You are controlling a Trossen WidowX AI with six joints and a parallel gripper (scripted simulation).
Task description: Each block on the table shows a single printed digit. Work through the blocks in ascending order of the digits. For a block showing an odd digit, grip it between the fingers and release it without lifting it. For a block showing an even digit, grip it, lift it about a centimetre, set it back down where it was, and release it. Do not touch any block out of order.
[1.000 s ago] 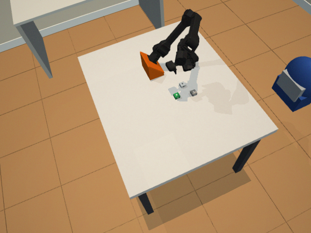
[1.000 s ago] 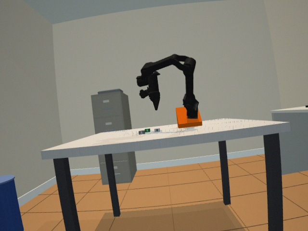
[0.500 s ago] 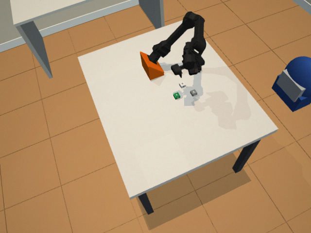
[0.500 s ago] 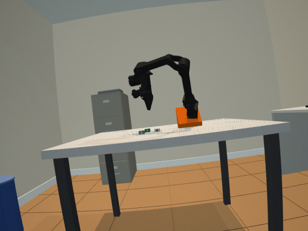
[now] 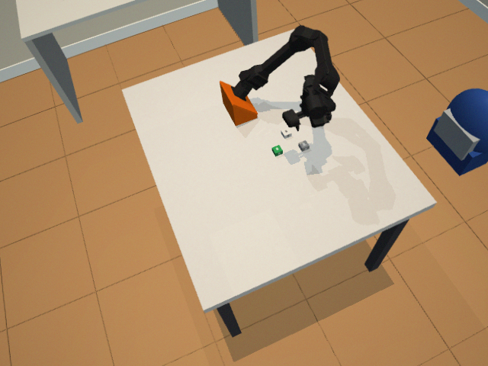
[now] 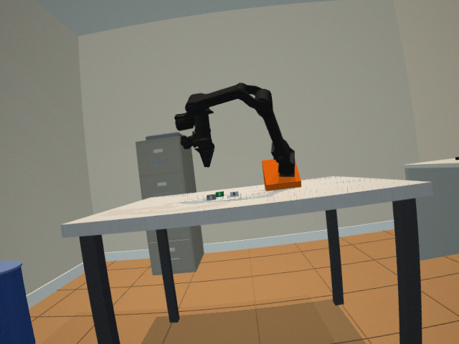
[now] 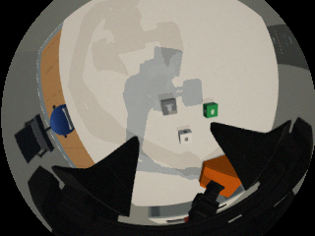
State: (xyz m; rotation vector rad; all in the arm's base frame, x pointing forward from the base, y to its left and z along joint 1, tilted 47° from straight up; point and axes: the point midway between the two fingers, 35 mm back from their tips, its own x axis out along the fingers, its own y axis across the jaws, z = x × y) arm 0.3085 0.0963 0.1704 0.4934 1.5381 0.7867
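My gripper tip is 110 mm above the white block, 80 mm past it and 50 mm to the left of it. From my gripper tip the other things lie so: green block: 110 mm to the right, 110 mm below, 10 mm behind; grey block: 110 mm below, 10 mm to the right.
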